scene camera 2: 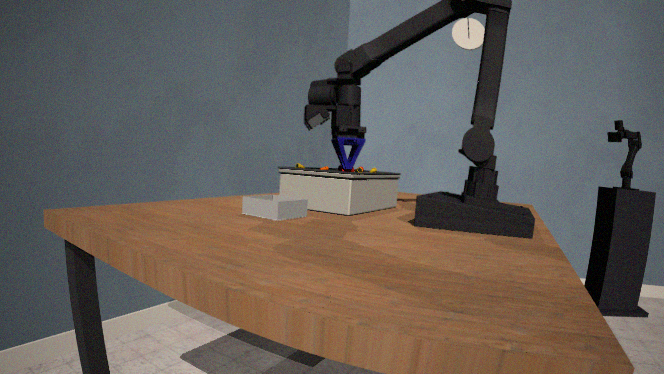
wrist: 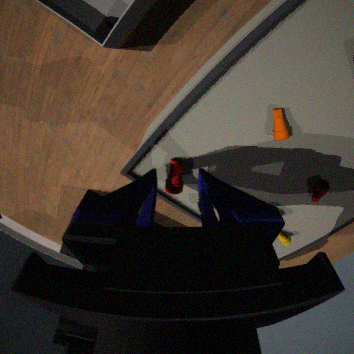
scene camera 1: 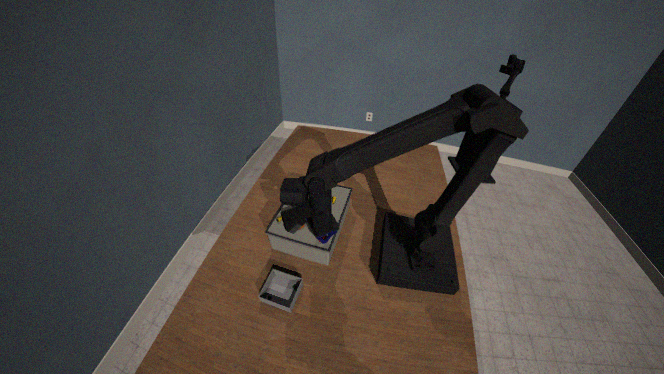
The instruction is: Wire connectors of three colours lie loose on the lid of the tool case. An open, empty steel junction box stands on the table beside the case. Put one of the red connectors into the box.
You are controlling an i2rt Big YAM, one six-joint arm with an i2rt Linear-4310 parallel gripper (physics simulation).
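Seen in the pictures: gripper, between the fingertips: (scene camera 2: pixel 347 169) (wrist: pixel 177 174) (scene camera 1: pixel 322 238); arm's base, origin of its link: (scene camera 2: pixel 478 203) (scene camera 1: pixel 419 254).
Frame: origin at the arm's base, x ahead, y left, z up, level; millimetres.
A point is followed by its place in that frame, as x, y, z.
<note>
A red connector (wrist: pixel 174 181) {321, -19, 57} lies on the lid (wrist: pixel 310 80) {436, -66, 44} (scene camera 1: pixel 342 204) {263, -179, 44} near a corner of the tool case (scene camera 2: pixel 315 191) {396, -6, -5}. My gripper (wrist: pixel 177 174) {325, -19, 53} (scene camera 2: pixel 348 168) {325, -19, 53} is partly open, low over the lid, its blue fingertips on either side of this connector in the wrist view. It does not hold it; whether the tips touch it cannot be told. A second red connector (wrist: pixel 320 188) {378, -147, 57} lies in shadow farther right in the wrist view. The steel junction box (scene camera 1: pixel 291 308) {403, 180, -34} (scene camera 2: pixel 275 208) {411, 186, -29} (wrist: pixel 120 36) {394, 86, -44} stands open and empty on the table beside the case.
An orange connector (wrist: pixel 281 125) {398, -63, 53} and a yellow connector (wrist: pixel 284 238) {298, -192, 55} lie on the lid. Another yellow connector (scene camera 2: pixel 300 165) {470, -82, 54} is near its left edge in scene camera 2. The arm's base (scene camera 1: pixel 417 272) {21, 67, 1} (scene camera 2: pixel 472 217) {20, 101, -22} stands right of the case. A small arm on a pedestal (scene camera 2: pixel 622 250) stands behind the table (scene camera 2: pixel 300 260) {251, 448, -53}.
</note>
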